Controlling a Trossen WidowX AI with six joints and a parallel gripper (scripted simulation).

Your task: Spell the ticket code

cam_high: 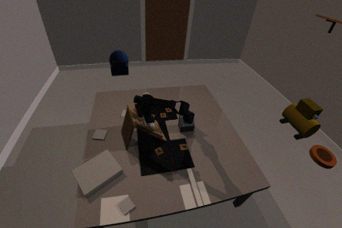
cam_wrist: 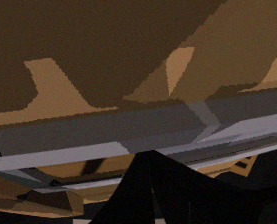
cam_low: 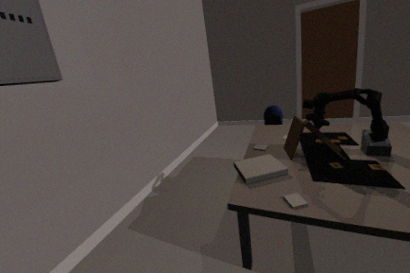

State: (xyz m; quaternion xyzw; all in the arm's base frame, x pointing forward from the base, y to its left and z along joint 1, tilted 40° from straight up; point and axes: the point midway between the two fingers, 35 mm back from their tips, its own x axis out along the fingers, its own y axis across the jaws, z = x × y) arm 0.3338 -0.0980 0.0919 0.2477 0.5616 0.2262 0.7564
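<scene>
Right now my gripper tip is 200 mm past the tan letter tile, 180 mm to the left of it and 160 mm above it. The rest, counted from my gripper tip: black mat (150 mm behind, 10 mm to the right, 160 mm below); white ticket (50 mm behind, 30 mm to the right, 70 mm below); pad (380 mm ahead, 100 mm to the right, 160 mm below).
</scene>
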